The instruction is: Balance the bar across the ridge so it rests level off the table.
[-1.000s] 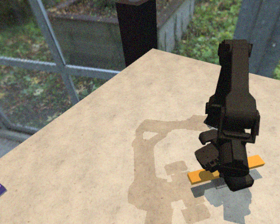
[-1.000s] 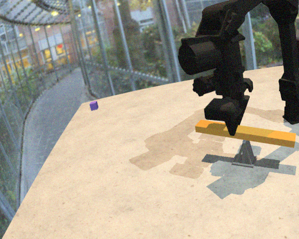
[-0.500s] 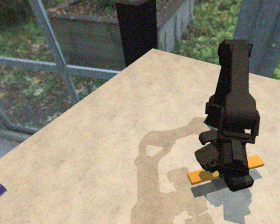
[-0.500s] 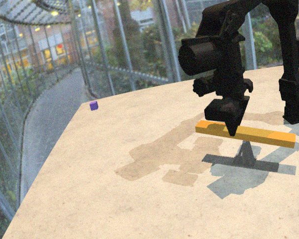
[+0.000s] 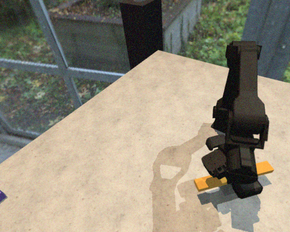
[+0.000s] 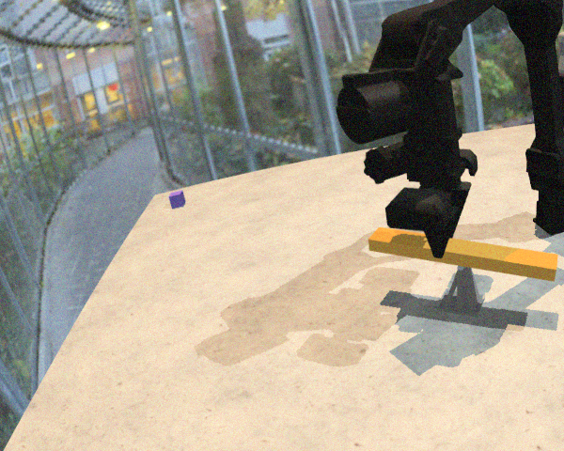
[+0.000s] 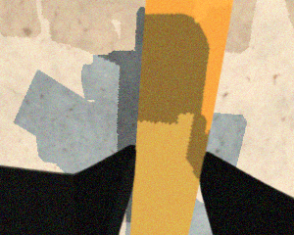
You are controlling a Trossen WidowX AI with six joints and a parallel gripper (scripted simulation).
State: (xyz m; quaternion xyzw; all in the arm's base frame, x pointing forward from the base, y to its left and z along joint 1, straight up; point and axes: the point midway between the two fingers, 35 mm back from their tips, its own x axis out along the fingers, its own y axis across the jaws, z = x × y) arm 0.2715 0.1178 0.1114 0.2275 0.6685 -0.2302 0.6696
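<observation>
The orange bar is 20 mm to the left of my gripper tip and 20 mm behind it. Round my gripper tip: purple cube 620 mm to the right, 470 mm ahead, 60 mm below.
</observation>
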